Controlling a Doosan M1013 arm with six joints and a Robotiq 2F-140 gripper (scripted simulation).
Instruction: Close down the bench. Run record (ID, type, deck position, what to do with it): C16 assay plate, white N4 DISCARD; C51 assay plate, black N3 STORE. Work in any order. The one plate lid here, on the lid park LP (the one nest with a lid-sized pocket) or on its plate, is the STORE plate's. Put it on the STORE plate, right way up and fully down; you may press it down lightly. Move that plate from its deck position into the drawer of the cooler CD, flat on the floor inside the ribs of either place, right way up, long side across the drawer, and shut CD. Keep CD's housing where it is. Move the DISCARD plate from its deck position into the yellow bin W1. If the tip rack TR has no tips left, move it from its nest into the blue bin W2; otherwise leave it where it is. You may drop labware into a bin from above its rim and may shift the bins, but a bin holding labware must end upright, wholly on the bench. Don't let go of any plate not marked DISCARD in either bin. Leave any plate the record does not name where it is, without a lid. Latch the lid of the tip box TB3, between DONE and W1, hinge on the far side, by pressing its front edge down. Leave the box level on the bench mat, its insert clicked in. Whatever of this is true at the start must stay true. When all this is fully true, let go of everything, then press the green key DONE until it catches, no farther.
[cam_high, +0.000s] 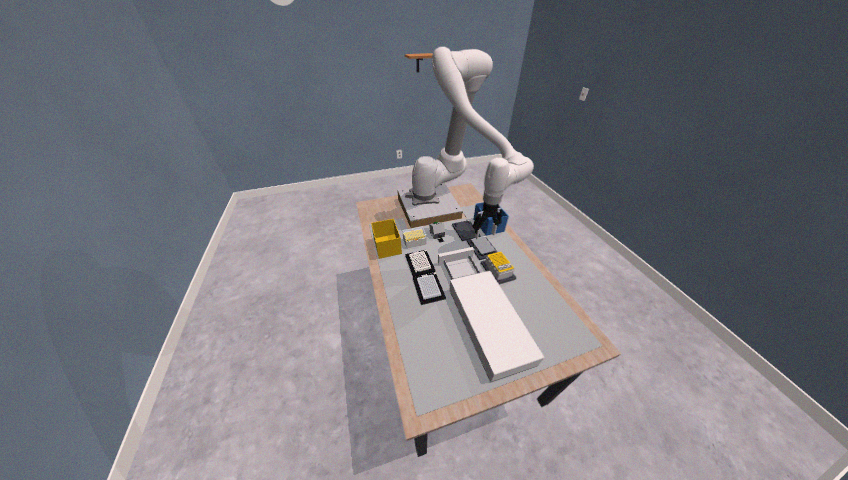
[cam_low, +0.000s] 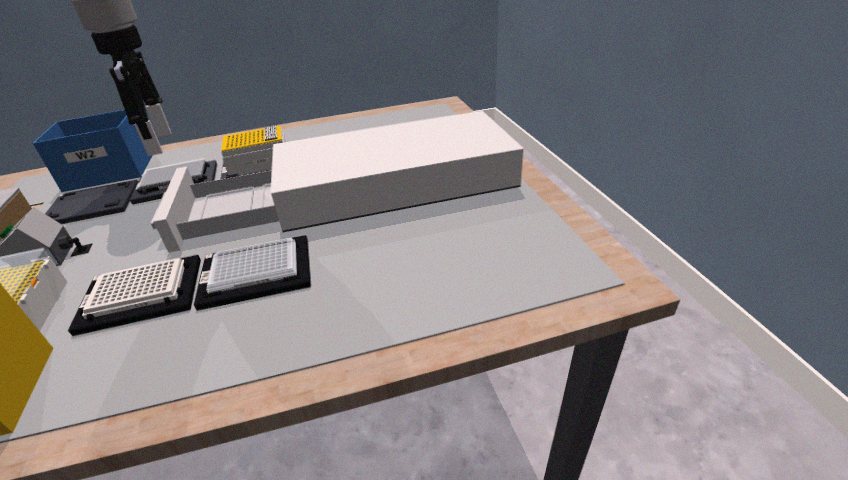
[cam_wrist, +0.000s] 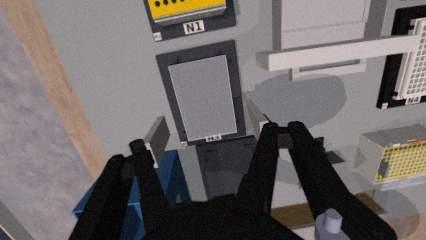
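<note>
My gripper is now 9 cm above the grey plate lid. From my hand the other things lie so: blue bin W2: 20 cm behind, 11 cm to the left, 8 cm below; then black plate: 10 cm below; then yellow tip rack TR: 17 cm ahead, 1 cm to the left, 6 cm below.
</note>
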